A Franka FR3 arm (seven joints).
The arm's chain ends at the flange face. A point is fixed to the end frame.
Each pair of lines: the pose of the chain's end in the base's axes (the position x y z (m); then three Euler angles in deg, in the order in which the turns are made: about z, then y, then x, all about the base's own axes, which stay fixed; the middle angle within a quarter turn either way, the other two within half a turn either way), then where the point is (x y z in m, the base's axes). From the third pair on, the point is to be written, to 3 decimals.
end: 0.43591 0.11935 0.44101 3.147 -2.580 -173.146
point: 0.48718 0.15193 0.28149
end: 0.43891 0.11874 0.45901 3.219 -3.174 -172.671
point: 0.48851 0.15263 0.29923
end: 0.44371 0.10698 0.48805 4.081 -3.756 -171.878
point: 0.492 0.142 0.328
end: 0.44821 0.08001 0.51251 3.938 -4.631 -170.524
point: 0.494 0.119 0.353
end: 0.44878 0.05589 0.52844 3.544 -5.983 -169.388
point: 0.490 0.099 0.369
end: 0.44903 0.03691 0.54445 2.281 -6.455 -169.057
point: 0.489 0.082 0.385
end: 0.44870 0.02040 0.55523 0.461 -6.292 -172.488
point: 0.489 0.058 0.394
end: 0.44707 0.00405 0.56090 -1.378 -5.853 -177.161
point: 0.488 0.030 0.397
